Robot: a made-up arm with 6 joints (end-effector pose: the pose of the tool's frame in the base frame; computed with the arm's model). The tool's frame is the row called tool.
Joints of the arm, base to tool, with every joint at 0 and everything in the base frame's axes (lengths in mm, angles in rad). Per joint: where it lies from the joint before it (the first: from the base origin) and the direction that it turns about. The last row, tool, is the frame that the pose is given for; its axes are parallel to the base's.
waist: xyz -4.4 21.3 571.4 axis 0 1 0
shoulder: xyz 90.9 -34.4 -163.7 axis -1 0 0
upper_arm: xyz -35.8 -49 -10.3 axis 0.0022 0.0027 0.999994
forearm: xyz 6.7 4.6 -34.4 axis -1 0 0
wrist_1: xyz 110.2 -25.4 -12 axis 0.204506 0.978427 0.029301
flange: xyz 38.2 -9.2 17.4 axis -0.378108 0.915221 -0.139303
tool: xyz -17 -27.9 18.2
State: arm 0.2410 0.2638 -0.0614 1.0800 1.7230 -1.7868
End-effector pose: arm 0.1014 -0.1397 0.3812 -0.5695 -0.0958 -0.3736
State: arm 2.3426 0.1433 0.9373 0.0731 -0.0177 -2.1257
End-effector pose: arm -0.3084 0.0298 0.5919 1.3682 0.3834 -0.9197
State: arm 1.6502 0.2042 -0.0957 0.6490 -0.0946 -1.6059
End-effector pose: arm -0.1769 -0.1321 0.3836 0.4430 0.2825 0.6060
Working (the frame after each row of the table, in the pose's form):
after waist: -0.0044 0.0213 0.5714 0.0000 1.6502 0.0000
after shoulder: -0.1748 -0.0131 0.4938 -0.1556 1.6439 0.1684
after upper_arm: -0.1721 -0.0632 0.5295 -0.2339 1.6325 0.0957
after forearm: -0.2070 -0.0663 0.5251 -0.7270 1.5590 0.6282
after wrist_1: -0.2022 -0.1022 0.4173 -0.7048 1.4684 0.6667
after flange: -0.1839 -0.0957 0.3790 0.4430 0.2825 0.6060

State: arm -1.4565 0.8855 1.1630 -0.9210 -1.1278 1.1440
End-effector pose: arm 0.2070 -0.0366 0.6948 -0.7063 -0.7373 -0.0268
Working (the frame after each row of the table, in the pose's form):
after waist: -0.0044 0.0213 0.5714 0.0000 -1.4565 0.0000
after shoulder: 0.1686 -0.0131 0.6430 -0.7194 -1.3531 -0.6416
after upper_arm: 0.1333 -0.0521 0.6111 -1.3173 -0.7208 0.2925
after forearm: 0.1609 -0.0737 0.6062 -0.4402 -0.4812 0.5433
after wrist_1: 0.2599 -0.0325 0.6441 -0.3176 -1.6176 0.6751
after flange: 0.2381 -0.0223 0.6797 -0.7063 -0.7373 -0.0268

